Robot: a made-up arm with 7 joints. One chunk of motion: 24 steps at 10 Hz.
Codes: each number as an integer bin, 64 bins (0 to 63) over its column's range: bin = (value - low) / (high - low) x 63, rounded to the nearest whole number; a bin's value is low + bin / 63 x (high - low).
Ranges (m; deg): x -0.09..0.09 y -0.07..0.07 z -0.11..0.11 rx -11..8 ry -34..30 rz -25..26
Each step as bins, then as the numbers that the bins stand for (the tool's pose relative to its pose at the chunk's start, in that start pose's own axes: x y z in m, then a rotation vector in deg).
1 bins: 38 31 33 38 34 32
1 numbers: 0.0186 -0.0011 0.0052 0.46 0.54 0.90
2 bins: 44 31 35 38 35 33
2 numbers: 0.0357 -0.0011 0.0122 0.46 1.56 1.71
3 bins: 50 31 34 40 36 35
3 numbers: 0.0529 -0.0011 0.0087 1.06 2.57 3.33
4 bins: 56 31 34 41 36 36
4 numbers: 0.0700 -0.0011 0.0087 1.37 2.57 4.14
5 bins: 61 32 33 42 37 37
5 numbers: 0.0843 0.0011 0.0052 1.67 3.59 4.95
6 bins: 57 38 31 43 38 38
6 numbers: 0.0729 0.0144 -0.0017 1.97 4.60 5.76
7 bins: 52 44 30 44 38 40
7 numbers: 0.0586 0.0278 -0.0052 2.27 4.60 7.38
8 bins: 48 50 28 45 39 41
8 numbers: 0.0471 0.0411 -0.0122 2.57 5.62 8.19
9 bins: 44 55 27 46 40 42
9 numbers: 0.0357 0.0522 -0.0157 2.87 6.63 9.00
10 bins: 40 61 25 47 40 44
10 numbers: 0.0243 0.0656 -0.0227 3.17 6.63 10.62
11 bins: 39 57 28 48 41 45
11 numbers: 0.0214 0.0567 -0.0122 3.48 7.65 11.43
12 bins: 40 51 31 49 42 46
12 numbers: 0.0243 0.0433 -0.0017 3.78 8.67 12.24
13 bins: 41 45 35 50 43 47
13 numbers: 0.0271 0.0300 0.0122 4.08 9.68 13.05
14 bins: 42 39 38 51 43 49
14 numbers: 0.0300 0.0167 0.0227 4.38 9.68 14.67
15 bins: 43 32 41 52 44 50
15 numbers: 0.0329 0.0011 0.0332 4.68 10.70 15.48
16 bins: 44 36 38 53 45 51
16 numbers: 0.0357 0.0100 0.0227 4.98 11.71 16.29
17 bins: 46 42 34 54 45 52
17 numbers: 0.0414 0.0233 0.0087 5.29 11.71 17.10
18 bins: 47 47 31 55 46 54
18 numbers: 0.0443 0.0344 -0.0017 5.59 12.73 18.71
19 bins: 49 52 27 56 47 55
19 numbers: 0.0500 0.0456 -0.0157 5.89 13.75 19.52
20 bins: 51 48 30 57 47 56
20 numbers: 0.0557 0.0367 -0.0052 6.19 13.75 20.33
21 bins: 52 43 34 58 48 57
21 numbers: 0.0586 0.0256 0.0087 6.49 14.76 21.14
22 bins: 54 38 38 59 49 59
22 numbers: 0.0643 0.0144 0.0227 6.79 15.78 22.76
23 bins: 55 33 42 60 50 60
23 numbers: 0.0671 0.0033 0.0367 7.10 16.79 23.57
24 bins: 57 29 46 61 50 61
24 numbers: 0.0729 -0.0056 0.0506 7.40 16.79 24.38
